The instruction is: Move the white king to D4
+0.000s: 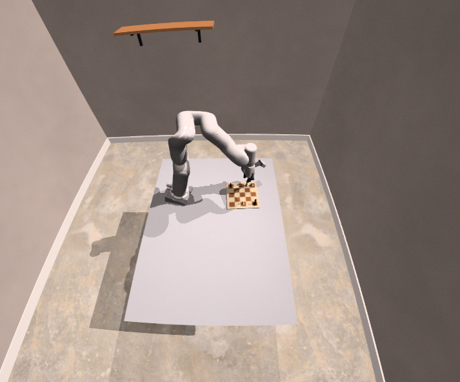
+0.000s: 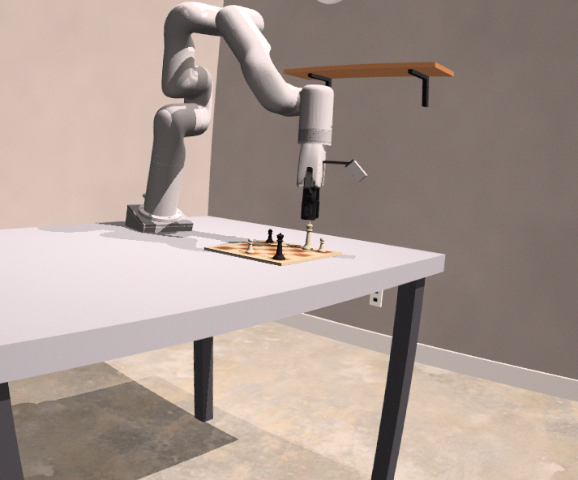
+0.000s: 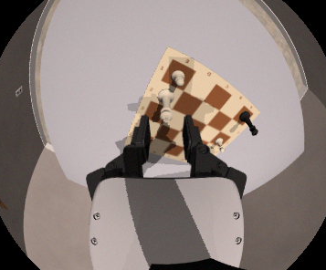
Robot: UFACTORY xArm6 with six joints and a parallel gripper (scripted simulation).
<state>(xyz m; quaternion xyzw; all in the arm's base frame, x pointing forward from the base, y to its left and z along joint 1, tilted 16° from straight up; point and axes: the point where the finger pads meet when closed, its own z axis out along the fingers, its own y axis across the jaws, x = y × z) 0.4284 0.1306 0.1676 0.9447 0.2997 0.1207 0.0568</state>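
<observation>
Right now the white king is 6 cm below my hand. Also, from my hand: black pawn: 11 cm behind, 1 cm to the right, 8 cm below; tall black piece: 6 cm ahead, 15 cm to the right, 6 cm below; chessboard: 3 cm behind, 8 cm to the right, 9 cm below.
</observation>
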